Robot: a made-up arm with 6 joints.
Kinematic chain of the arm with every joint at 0, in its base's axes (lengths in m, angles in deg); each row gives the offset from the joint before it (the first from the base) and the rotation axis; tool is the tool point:
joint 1: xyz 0 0 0.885 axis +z
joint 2: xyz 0.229 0 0 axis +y
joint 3: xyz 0 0 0.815 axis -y
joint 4: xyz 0 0 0.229 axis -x
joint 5: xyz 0.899 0 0 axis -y
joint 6: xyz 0.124 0 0 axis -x
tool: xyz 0 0 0
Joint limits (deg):
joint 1: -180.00..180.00
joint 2: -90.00..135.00
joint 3: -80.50..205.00
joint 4: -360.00..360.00
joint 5: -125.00..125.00
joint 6: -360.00..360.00
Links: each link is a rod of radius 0.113 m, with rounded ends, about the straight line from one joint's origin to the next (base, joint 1, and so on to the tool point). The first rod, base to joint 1, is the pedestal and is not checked.
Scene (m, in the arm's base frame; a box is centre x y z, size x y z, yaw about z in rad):
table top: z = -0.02
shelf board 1: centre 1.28 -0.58 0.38 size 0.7 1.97 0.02 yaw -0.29
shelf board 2: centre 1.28 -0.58 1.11 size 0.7 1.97 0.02 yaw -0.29
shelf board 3: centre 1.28 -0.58 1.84 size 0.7 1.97 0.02 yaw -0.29
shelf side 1: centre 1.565 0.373 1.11 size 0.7 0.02 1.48 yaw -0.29
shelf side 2: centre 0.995 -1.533 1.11 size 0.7 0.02 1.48 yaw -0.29
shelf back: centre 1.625 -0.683 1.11 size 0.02 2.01 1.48 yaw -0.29
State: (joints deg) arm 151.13 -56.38 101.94 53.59 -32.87 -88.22
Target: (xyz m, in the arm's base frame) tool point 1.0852 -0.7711 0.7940
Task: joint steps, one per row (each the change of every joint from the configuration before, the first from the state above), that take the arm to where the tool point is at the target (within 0.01 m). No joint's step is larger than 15 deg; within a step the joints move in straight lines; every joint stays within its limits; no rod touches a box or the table.
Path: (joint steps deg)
1: -1.93 9.17 12.66 0.30 -1.45 0.00
2: -1.94 9.18 12.66 0.31 -1.46 0.00
3: -1.93 9.17 12.65 0.30 -1.45 0.00
4: -1.94 9.18 12.66 0.30 -1.46 0.00
5: -1.93 9.17 12.66 0.31 -1.45 0.00
6: -1.93 9.18 12.66 0.30 -1.46 0.00
7: -3.72 -10.17 3.52 0.08 0.64 0.00
8: -3.72 -10.16 3.52 0.08 0.64 0.00
9: -3.72 -10.16 3.52 0.08 0.63 0.00
10: 3.41 -6.49 -11.41 -0.24 0.82 0.00
11: 3.41 -6.49 -11.41 -0.24 0.81 0.00
12: 3.41 -6.48 -11.41 -0.24 0.81 0.00
13: 3.42 -6.49 -11.41 -0.24 0.82 0.00

